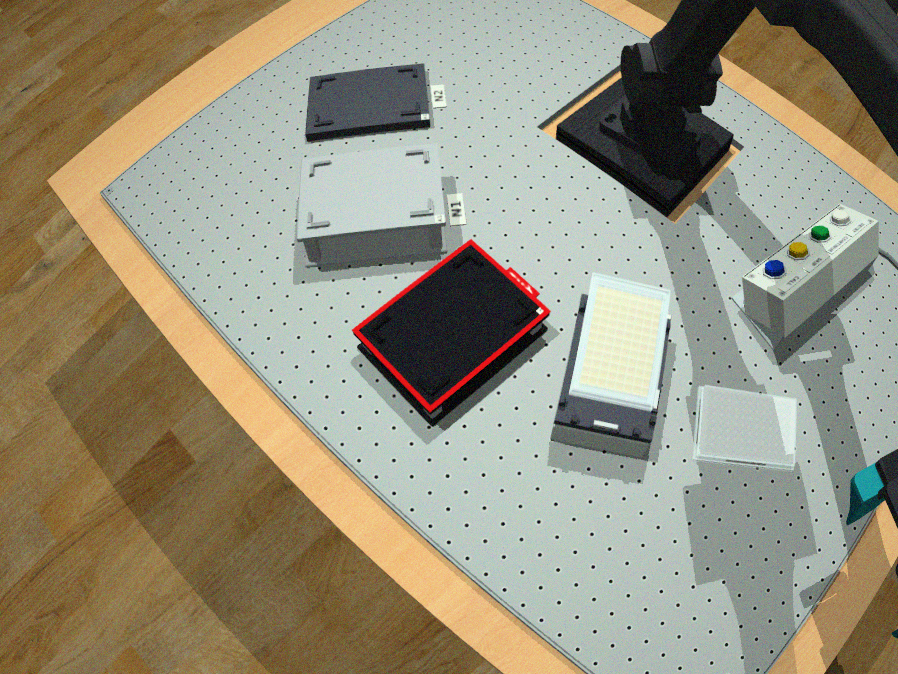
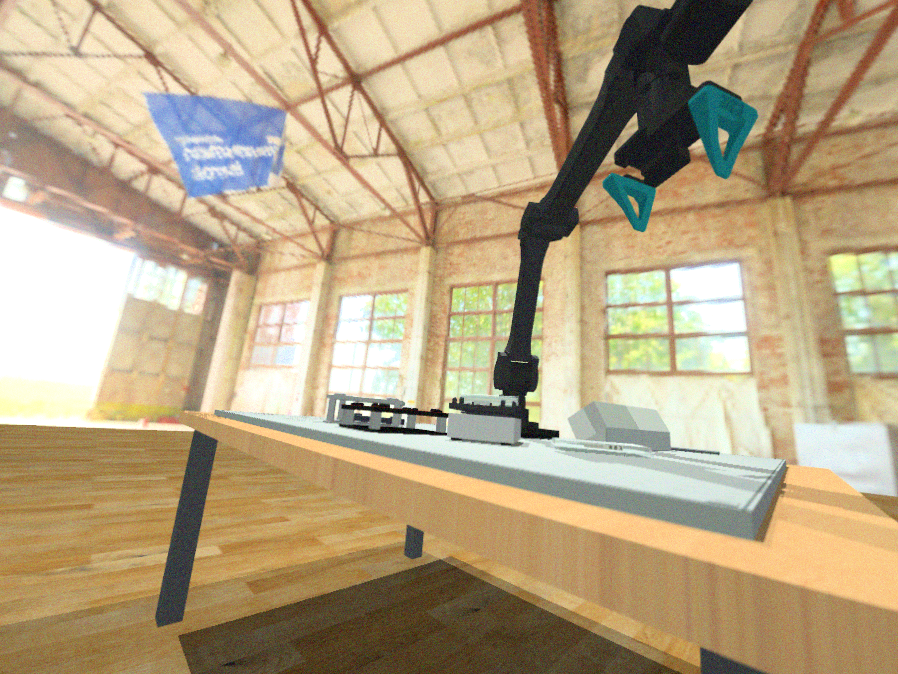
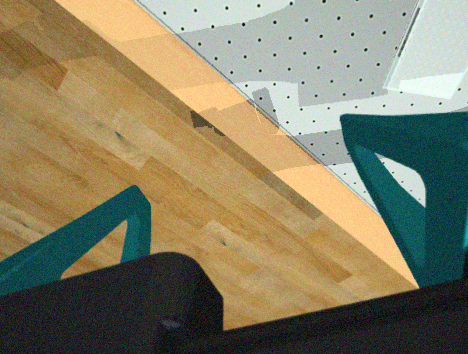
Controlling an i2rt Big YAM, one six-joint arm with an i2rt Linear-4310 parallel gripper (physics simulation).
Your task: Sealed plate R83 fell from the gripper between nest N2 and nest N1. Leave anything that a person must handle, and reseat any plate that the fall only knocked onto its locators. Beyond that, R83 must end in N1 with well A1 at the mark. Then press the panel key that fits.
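Places are measured from the arm's base along level axes (x back, y right, z up), in millimetres.
Pixels of known places: gripper, fingertip midpoint: [image 1: 875, 575] [image 2: 676, 206] [image 3: 236, 164]; arm's base, origin of the base link: [image 1: 650, 135].
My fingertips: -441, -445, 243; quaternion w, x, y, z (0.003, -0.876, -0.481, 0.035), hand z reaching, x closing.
For each thing: its top centre in the pictures, then the offset to it from my fingertips, as dx, dy, dz.
- clear plate, middle of its top: [image 1: 749, 425] [image 3: 445, 40] [image 2: 597, 442] +171, +139, -250
- Nest N1, middle of its top: [image 1: 368, 184] [image 2: 369, 396] +121, +636, -199
- low dark nest N2, middle of its top: [image 1: 366, 93] [image 2: 375, 414] +260, +782, -241
- plate with cream wells, middle of its top: [image 1: 624, 334] [image 2: 491, 392] +133, +307, -183
- panel, middle of its top: [image 1: 826, 246] [image 2: 619, 405] +396, +166, -180
A clear plate [image 1: 745, 426] [image 3: 434, 47] lies flat on the pegboard; I cannot read its label or find well A1. Nest N1 [image 1: 369, 190], light grey and raised, and low dark nest N2 [image 1: 368, 100] are unoccupied, each with corner locators and a small white mark. A plate with cream wells [image 1: 622, 344] sits on a dark-topped stand [image 1: 605, 433], leaving its near end bare. The panel [image 1: 812, 264] has blue [image 1: 774, 267], yellow [image 1: 797, 249], green [image 1: 820, 232] and white [image 1: 840, 215] keys. My gripper [image 2: 682, 201] [image 3: 236, 164] is open and empty, high above the table's edge.
A black nest outlined in red [image 1: 449, 326] stands between N1 and the stand. The arm's black base [image 1: 602, 137] is at the back. The pegboard has a wooden border [image 1: 304, 464]. The arm's shadows fall across the right side, around the clear plate. The panel's cable runs off to the right.
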